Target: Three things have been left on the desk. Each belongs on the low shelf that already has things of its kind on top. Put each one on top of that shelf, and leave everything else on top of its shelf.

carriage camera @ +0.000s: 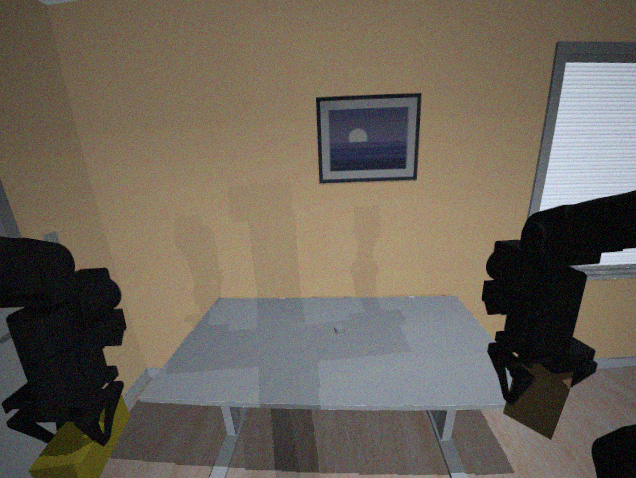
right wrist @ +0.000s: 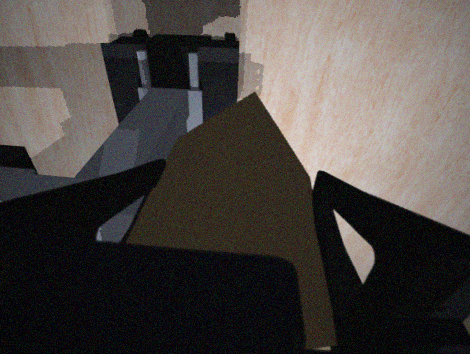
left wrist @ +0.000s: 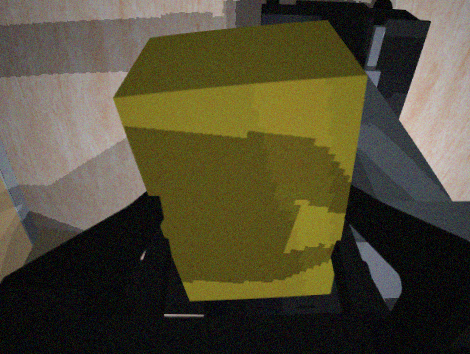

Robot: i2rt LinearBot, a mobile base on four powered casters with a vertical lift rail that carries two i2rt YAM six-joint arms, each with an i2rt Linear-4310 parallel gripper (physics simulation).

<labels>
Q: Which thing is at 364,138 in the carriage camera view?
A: A framed moon picture.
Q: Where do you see a brown block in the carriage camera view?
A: At 539,408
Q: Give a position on a window with blinds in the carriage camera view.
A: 579,159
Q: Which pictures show my left gripper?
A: The carriage camera view and the left wrist view only.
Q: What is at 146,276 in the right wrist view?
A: My right gripper.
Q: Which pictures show my right gripper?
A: The carriage camera view and the right wrist view only.
</labels>
